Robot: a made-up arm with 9 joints. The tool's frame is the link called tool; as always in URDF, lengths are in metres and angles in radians. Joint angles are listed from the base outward.
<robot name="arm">
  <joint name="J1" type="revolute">
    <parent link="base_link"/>
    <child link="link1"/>
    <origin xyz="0 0 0.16" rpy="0 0 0"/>
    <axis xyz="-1 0 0"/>
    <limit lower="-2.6" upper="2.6"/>
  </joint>
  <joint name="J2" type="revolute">
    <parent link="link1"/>
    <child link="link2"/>
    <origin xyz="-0.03 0.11 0.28" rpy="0 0 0"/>
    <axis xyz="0 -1 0"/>
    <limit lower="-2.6" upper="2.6"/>
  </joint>
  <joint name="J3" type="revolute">
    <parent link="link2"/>
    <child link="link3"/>
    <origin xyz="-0.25 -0.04 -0.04" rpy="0 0 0"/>
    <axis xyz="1 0 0"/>
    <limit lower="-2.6" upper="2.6"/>
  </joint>
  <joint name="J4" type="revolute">
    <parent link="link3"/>
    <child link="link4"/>
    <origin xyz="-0.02 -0.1 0.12" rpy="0 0 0"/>
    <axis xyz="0 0 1"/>
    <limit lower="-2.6" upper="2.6"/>
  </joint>
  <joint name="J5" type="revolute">
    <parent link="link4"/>
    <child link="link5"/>
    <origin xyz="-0.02 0.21 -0.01" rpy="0 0 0"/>
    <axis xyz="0 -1 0"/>
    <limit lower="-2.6" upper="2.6"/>
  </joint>
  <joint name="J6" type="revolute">
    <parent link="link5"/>
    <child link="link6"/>
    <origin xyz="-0.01 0 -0.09" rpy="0 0 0"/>
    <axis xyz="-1 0 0"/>
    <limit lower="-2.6" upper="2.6"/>
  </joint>
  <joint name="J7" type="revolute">
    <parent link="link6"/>
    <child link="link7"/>
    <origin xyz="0 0.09 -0.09" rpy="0 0 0"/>
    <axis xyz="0 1 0"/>
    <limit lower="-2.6" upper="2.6"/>
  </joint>
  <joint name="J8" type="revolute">
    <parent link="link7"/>
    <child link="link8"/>
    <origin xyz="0.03 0.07 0.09" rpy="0 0 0"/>
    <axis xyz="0 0 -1"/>
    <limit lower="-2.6" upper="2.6"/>
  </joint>
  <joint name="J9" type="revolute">
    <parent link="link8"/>
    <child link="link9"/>
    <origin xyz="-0.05 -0.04 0.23" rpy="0 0 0"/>
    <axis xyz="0 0 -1"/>
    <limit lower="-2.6" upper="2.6"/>
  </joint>
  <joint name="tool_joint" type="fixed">
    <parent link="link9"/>
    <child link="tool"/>
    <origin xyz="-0.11 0.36 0.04" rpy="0 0 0"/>
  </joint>
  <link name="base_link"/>
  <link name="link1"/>
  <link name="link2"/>
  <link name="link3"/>
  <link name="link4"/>
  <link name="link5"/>
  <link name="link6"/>
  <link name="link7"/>
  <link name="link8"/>
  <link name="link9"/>
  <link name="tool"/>
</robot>
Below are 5 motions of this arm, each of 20 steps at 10 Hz.
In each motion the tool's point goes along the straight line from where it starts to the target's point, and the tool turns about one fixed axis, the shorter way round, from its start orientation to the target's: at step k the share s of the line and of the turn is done. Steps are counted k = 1, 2, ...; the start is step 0. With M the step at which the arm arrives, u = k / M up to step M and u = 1 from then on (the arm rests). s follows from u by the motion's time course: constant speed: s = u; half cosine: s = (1 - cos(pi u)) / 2; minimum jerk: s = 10 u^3 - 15 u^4 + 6 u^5.
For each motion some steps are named. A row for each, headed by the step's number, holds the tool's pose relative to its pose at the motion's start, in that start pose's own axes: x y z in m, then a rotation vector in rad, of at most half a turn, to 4 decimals.
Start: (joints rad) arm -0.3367 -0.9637 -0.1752 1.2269 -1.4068 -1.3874 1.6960 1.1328 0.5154
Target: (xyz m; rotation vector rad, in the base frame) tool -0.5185 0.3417 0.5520 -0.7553 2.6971 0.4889
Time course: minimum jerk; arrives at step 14
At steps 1, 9, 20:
1: -0.0007 -0.0021 0.0004 0.0034 -0.0023 0.0025
9: -0.1608 -0.4868 0.0838 0.7858 -0.5327 0.5672
20: -0.2133 -0.6460 0.1112 1.0426 -0.7069 0.7527

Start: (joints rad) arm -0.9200 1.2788 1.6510 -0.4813 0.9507 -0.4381 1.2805 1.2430 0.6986
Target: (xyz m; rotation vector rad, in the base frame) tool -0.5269 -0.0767 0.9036 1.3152 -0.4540 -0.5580
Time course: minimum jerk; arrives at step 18
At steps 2, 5, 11, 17, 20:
2: -0.0015 -0.0018 -0.0108 -0.0066 -0.0154 0.0066
5: -0.0173 -0.0216 -0.1269 -0.0769 -0.1806 0.0774
11: -0.0898 -0.1121 -0.6595 -0.3997 -0.9389 0.4025
17: -0.1277 -0.1595 -0.9386 -0.5689 -1.3362 0.5728
20: -0.1279 -0.1598 -0.9401 -0.5698 -1.3383 0.5738

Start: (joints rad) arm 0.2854 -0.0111 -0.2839 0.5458 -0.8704 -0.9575 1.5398 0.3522 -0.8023
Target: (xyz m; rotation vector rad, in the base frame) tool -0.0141 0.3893 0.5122 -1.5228 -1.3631 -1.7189
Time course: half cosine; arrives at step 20
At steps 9, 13, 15, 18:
9: -0.0969 -0.0057 -0.0835 -0.2970 0.5380 0.5287
13: -0.1670 -0.0099 -0.1439 -0.5118 0.9273 0.9113
15: -0.1961 -0.0116 -0.1690 -0.6009 1.0887 1.0699
18: -0.2241 -0.0132 -0.1931 -0.6868 1.2442 1.2228

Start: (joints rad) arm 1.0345 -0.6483 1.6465 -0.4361 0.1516 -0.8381 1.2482 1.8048 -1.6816
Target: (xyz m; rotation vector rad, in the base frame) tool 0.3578 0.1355 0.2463 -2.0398 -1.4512 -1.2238
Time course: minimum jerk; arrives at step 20
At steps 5, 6, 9, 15, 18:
5: 0.0440 -0.0359 0.0049 0.0917 0.1923 0.0255
6: 0.0693 -0.0566 0.0078 0.1444 0.3029 0.0402
9: 0.1730 -0.1413 0.0194 0.3602 0.7557 0.1002
15: 0.3812 -0.3113 0.0428 0.7937 1.6650 0.2208
18: 0.4216 -0.3443 0.0474 0.8778 1.8414 0.2442

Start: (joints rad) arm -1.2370 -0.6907 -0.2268 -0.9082 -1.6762 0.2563 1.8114 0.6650 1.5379
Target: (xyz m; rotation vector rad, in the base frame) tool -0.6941 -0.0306 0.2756 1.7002 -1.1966 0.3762
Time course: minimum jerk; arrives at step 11
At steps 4, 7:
4: 0.0995 -0.0716 0.0761 -0.0235 0.4710 0.2459
7: 0.2882 -0.2072 0.2202 -0.0680 1.3638 0.7120

